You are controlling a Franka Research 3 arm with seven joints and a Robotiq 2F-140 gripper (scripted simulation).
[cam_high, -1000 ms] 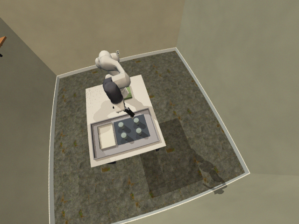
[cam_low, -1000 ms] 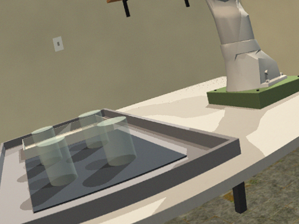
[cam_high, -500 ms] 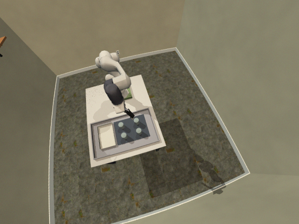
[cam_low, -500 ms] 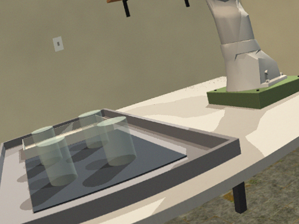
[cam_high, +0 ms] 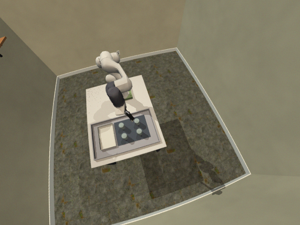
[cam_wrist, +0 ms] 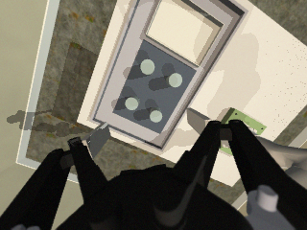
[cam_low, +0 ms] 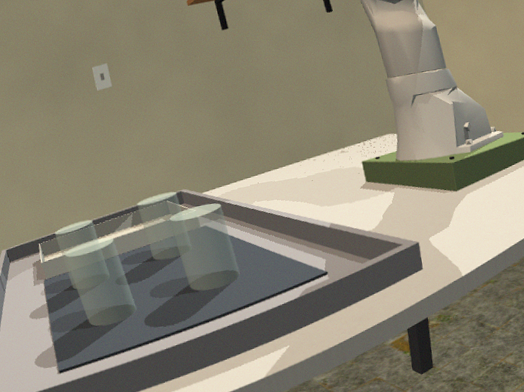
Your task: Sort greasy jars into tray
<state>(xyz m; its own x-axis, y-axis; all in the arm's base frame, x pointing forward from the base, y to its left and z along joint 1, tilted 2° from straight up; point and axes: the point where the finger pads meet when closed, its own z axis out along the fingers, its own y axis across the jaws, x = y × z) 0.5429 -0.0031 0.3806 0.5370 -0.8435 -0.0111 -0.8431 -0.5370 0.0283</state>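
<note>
The dark mat lies 1 cm behind my hand, 2 cm to the right of it and 43 cm below it. From my hand the other things lie so: cream tray (3 cm behind, 34 cm to the right, 43 cm below).
</note>
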